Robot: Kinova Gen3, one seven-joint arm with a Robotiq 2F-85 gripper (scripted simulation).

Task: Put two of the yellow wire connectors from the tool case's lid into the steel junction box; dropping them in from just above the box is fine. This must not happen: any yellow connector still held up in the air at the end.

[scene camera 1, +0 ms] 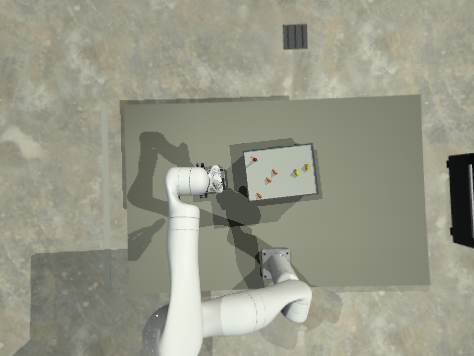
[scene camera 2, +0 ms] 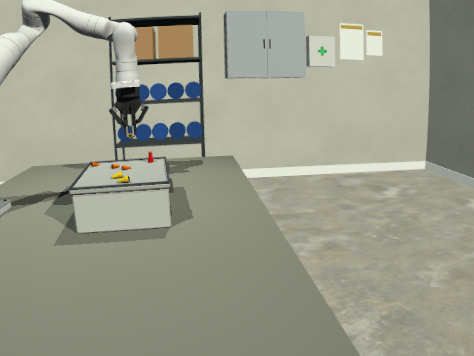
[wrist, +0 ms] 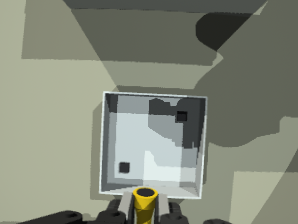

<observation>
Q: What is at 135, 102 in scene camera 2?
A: My gripper.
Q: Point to a tool case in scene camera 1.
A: At 284, 160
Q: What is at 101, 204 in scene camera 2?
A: A tool case.
</observation>
